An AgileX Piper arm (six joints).
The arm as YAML. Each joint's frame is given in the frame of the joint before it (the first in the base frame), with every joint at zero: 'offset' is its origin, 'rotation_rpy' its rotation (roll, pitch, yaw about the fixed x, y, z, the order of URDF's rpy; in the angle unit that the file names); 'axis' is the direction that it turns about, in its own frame. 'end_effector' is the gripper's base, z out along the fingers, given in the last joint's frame.
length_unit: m
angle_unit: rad
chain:
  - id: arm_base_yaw
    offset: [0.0, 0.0, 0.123]
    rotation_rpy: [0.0, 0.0, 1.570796]
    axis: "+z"
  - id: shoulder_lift
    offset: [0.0, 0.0, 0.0]
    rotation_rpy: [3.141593, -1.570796, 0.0]
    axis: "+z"
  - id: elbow
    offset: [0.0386, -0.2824, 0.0]
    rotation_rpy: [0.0, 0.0, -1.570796]
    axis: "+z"
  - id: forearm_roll
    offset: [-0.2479, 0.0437, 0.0]
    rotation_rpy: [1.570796, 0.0, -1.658]
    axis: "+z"
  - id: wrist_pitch
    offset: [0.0, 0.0, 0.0]
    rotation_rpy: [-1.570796, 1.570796, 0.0]
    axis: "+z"
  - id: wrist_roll
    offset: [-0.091, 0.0, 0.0]
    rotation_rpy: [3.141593, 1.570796, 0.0]
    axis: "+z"
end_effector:
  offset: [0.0, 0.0, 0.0]
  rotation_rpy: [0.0, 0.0, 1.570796]
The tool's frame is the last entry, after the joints.
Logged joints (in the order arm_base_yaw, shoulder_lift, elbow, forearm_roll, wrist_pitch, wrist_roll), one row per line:
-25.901, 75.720, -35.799, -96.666, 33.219, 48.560
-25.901, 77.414, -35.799, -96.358, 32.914, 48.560
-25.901, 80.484, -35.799, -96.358, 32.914, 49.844
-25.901, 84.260, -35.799, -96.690, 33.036, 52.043
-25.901, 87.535, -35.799, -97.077, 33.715, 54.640
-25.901, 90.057, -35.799, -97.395, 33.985, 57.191
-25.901, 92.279, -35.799, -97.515, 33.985, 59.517
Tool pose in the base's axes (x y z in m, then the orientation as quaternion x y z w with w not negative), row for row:
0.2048, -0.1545, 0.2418, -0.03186, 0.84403, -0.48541, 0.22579
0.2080, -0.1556, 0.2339, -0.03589, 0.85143, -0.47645, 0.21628
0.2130, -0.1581, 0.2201, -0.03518, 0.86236, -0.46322, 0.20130
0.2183, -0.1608, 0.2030, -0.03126, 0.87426, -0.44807, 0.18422
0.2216, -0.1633, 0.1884, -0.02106, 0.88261, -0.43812, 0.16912
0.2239, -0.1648, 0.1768, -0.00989, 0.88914, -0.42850, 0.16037
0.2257, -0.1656, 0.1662, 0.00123, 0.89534, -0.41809, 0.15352
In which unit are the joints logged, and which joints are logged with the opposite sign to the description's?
The joints are logged in degrees. Opposite sign: none.
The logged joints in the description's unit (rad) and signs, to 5 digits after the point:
-0.45206, 1.32156, -0.62481, -1.68714, 0.57978, 0.84753
-0.45206, 1.35113, -0.62481, -1.68176, 0.57446, 0.84753
-0.45206, 1.40471, -0.62481, -1.68176, 0.57446, 0.86994
-0.45206, 1.47061, -0.62481, -1.68756, 0.57659, 0.90832
-0.45206, 1.52777, -0.62481, -1.69431, 0.58844, 0.95365
-0.45206, 1.57179, -0.62481, -1.69986, 0.59315, 0.99817
-0.45206, 1.61057, -0.62481, -1.70196, 0.59315, 1.03877

